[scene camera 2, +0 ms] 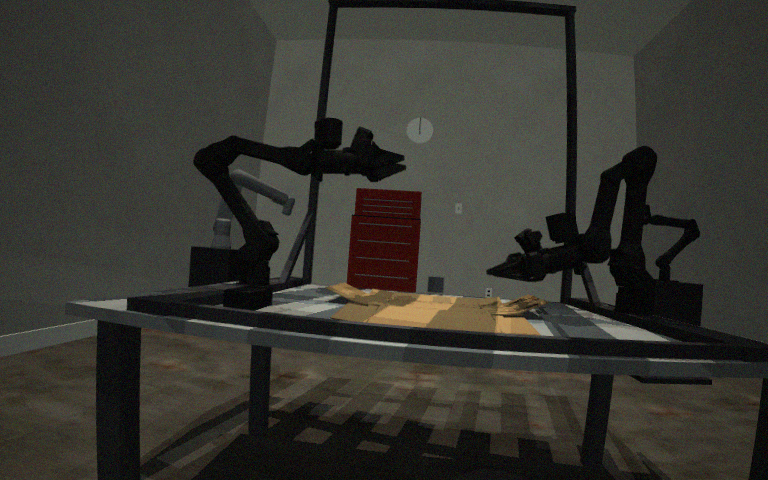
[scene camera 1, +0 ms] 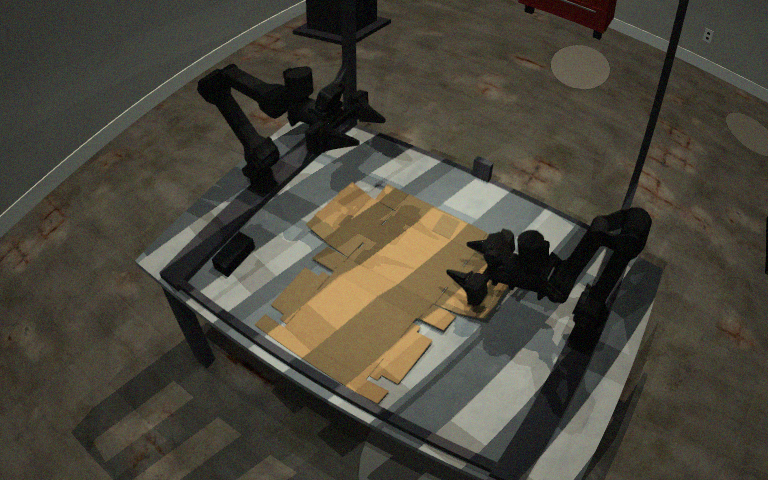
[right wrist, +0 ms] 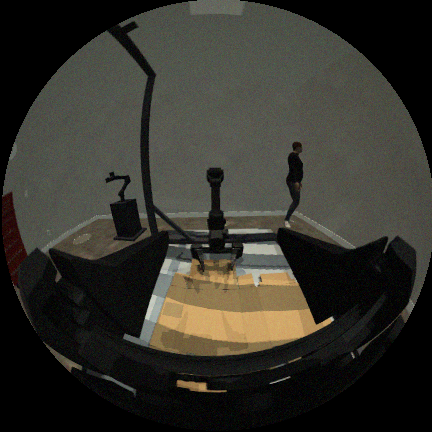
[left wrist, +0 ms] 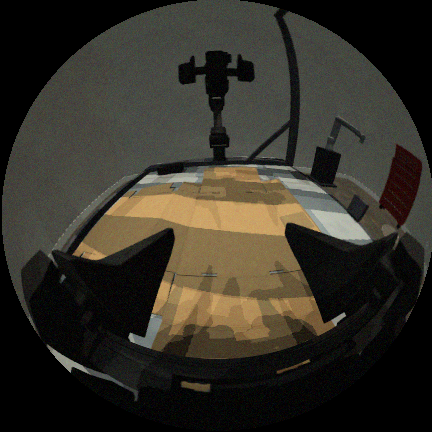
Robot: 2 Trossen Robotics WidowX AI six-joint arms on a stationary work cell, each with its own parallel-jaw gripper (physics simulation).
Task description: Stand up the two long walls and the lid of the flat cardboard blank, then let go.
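Frame: origin at the left arm's base, x ahead, y left, z up, level; metres.
Seen in the pictures: left gripper, between the fingertips: (scene camera 2: 490,273) (scene camera 1: 457,257) (right wrist: 217,270) (left wrist: 230,231); right gripper, between the fingertips: (scene camera 2: 405,162) (scene camera 1: 372,131) (right wrist: 224,234) (left wrist: 215,54); left arm's base, origin of its link: (scene camera 2: 631,313) (scene camera 1: 582,341); right arm's base, origin of its link: (scene camera 2: 253,284) (scene camera 1: 262,186) (left wrist: 219,158).
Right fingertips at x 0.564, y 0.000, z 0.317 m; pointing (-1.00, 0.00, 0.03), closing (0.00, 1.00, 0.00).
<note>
Offsets run from my right fingertips to a thing's middle. "*": to the spot under its first point.
The cardboard blank (scene camera 1: 362,283) (scene camera 2: 419,316) (left wrist: 225,250) (right wrist: 240,320) lies spread on the table, its main panels flat. In scene camera 2, the flap at its left end @[* dz -0.313, dx +0.120, dy -0.007 m] (scene camera 2: 345,291) and the flap at its right end @[* dz -0.312, dx -0.292, dy +0.016 m] (scene camera 2: 523,305) tilt up slightly. My left gripper (scene camera 1: 459,258) (scene camera 2: 489,272) (left wrist: 230,231) (right wrist: 217,270) is open and empty, low above the blank's right end, partly hiding it in scene camera 1. My right gripper (scene camera 1: 370,131) (scene camera 2: 404,163) is open and empty, high above the table on the left side. Which panel is the lid I cannot tell.
A small black box @[dz -0.318, dx +0.257, dy +0.221 m] (scene camera 1: 233,253) (left wrist: 171,168) lies on the table left of the blank. Dark frame rails (scene camera 1: 339,396) run along the table's edges, with an upright post (scene camera 2: 569,141) at the right. A red cabinet (scene camera 2: 385,243) stands beyond the table.
</note>
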